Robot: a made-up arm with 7 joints.
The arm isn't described. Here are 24 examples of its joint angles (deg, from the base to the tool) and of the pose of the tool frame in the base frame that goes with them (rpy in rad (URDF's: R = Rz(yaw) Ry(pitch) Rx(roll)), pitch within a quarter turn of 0, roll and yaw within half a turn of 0; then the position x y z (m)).
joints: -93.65 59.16 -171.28 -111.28 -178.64 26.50 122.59
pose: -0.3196 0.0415 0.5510 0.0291 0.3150 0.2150
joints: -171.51 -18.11 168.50 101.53 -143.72 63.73 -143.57
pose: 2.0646 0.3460 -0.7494 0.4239 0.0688 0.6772
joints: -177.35 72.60 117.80 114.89 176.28 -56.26 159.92
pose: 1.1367 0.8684 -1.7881 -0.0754 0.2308 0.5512
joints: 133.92 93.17 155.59 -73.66 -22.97 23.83 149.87
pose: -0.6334 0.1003 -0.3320 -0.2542 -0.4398 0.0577
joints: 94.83 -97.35 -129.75 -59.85 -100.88 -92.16 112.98
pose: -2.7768 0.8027 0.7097 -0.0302 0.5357 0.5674
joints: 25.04 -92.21 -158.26 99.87 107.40 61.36 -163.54
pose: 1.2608 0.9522 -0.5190 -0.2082 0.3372 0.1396
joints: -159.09 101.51 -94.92 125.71 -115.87 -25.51 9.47
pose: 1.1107 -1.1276 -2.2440 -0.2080 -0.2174 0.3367
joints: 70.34 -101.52 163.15 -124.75 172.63 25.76 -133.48
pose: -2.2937 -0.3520 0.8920 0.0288 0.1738 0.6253
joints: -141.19 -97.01 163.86 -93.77 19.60 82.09 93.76
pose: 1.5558 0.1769 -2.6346 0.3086 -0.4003 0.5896
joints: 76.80 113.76 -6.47 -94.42 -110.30 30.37 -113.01
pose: -2.9680 -0.3761 2.5709 0.0961 -0.4193 0.6059
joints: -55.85 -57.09 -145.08 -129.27 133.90 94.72 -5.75
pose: -1.3048 0.0720 -2.5809 -0.0170 -0.0217 0.6141
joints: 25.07 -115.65 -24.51 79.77 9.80 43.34 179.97
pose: -2.8667 -0.0454 2.3572 -0.3578 0.2904 0.5548
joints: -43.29 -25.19 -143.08 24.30 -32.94 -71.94 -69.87
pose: 2.7664 -0.2995 -1.3420 -0.2350 -0.1289 1.0155
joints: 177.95 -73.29 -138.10 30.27 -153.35 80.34 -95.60
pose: 2.5209 -1.1004 -1.4325 0.6417 0.0424 0.5307
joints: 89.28 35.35 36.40 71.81 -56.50 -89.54 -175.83
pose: 2.5247 -0.2379 0.9163 -0.2314 -0.3802 0.7537
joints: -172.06 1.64 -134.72 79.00 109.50 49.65 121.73
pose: -2.1889 -0.8776 0.2454 0.0967 -0.3081 0.8604
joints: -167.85 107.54 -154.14 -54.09 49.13 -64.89 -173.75
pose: 1.0012 -1.1123 -0.0241 -0.3338 0.2845 0.0363
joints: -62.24 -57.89 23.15 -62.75 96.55 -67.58 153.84
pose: 1.7981 -0.1726 1.2297 -0.4182 -0.3867 0.5035
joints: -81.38 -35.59 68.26 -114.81 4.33 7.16 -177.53
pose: 0.9323 0.6962 1.1086 -0.3427 -0.1925 0.4924
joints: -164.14 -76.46 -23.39 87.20 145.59 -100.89 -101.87
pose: 1.0012 -0.0386 1.8825 0.1702 -0.1894 0.6438
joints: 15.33 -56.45 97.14 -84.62 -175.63 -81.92 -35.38
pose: 2.1487 0.4453 1.5122 -0.3430 0.3478 0.6914
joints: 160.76 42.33 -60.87 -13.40 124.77 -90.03 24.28
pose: 2.9214 -1.1500 2.4143 -0.3264 -0.1643 0.9094
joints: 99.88 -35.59 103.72 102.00 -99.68 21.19 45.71
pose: -1.5353 -0.0506 -1.5625 -0.3314 0.2738 0.6051
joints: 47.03 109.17 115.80 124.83 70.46 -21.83 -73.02
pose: 1.7570 -0.0367 1.9070 -0.0968 -0.3477 0.4460
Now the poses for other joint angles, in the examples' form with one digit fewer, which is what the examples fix.
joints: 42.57 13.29 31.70 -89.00 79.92 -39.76 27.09
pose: -1.549 0.107 2.746 0.030 0.288 0.802
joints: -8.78 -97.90 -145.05 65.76 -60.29 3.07 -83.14
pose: -0.575 0.167 -2.227 -0.494 0.119 0.049
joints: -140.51 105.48 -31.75 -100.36 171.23 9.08 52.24
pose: 2.706 -0.357 -1.539 -0.127 0.387 0.620
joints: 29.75 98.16 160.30 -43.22 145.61 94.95 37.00
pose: -1.335 -0.249 -2.969 0.447 -0.082 0.137
